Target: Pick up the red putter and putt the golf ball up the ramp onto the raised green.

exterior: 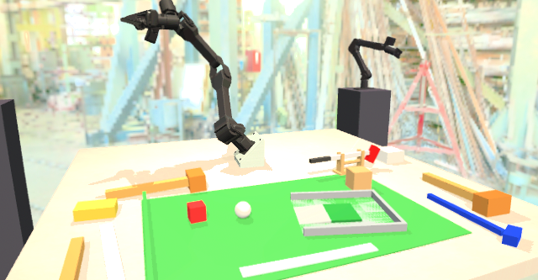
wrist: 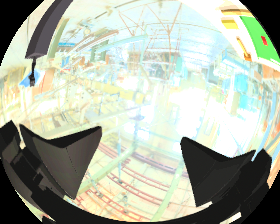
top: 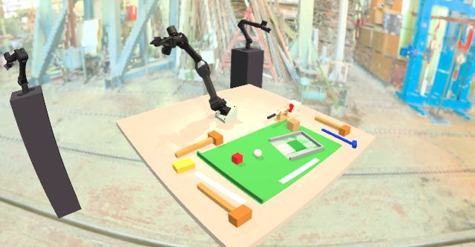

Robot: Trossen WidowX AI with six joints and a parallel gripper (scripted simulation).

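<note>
The red putter lies 43 cm ahead of my gripper tip, 69 cm to the left of it and 48 cm below it. Also, from my gripper tip: yellow block 46 cm ahead, 12 cm to the right, 53 cm below; white golf ball 63 cm ahead, 24 cm to the left, 52 cm below; red cube 59 cm ahead, 12 cm to the left, 52 cm below.
</note>
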